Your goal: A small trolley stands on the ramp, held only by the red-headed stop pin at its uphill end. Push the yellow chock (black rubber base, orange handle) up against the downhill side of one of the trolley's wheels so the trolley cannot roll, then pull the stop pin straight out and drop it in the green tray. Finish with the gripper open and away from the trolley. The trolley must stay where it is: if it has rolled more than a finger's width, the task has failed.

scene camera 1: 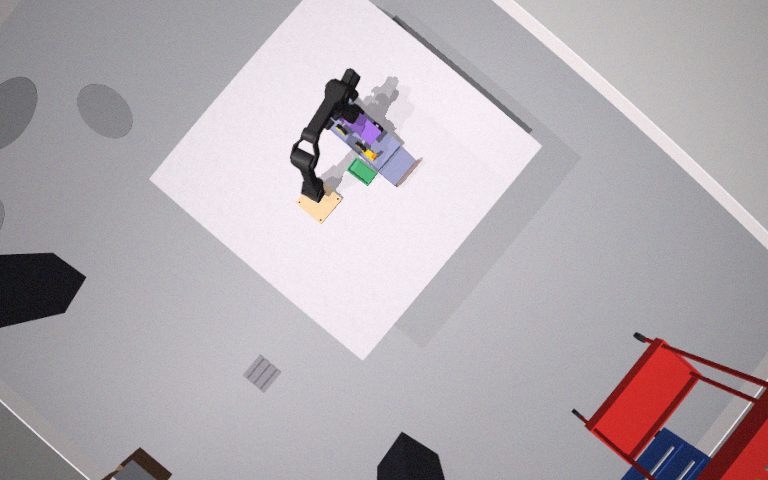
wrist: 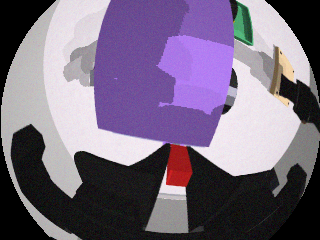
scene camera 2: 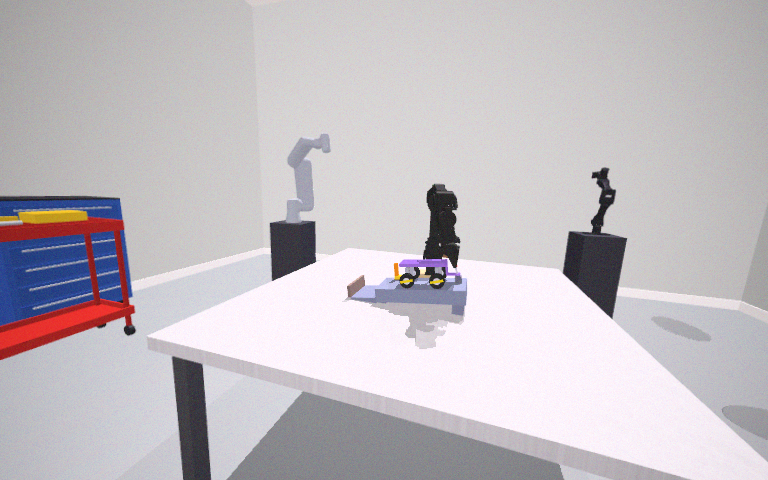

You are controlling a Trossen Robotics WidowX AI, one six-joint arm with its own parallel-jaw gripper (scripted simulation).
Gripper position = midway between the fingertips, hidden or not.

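My gripper is visible to me (scene camera 2: 455,267), and the wrist view has my gripper (wrist: 177,149) too. In that same wrist view I find a stop pin (wrist: 179,170) and a purple trolley (wrist: 162,77). I can also see the trolley (scene camera 1: 369,132) from scene camera 1, where a lavender ramp (scene camera 1: 384,146) appears as well. The ramp (scene camera 2: 389,290) is there for me in scene camera 2 too.
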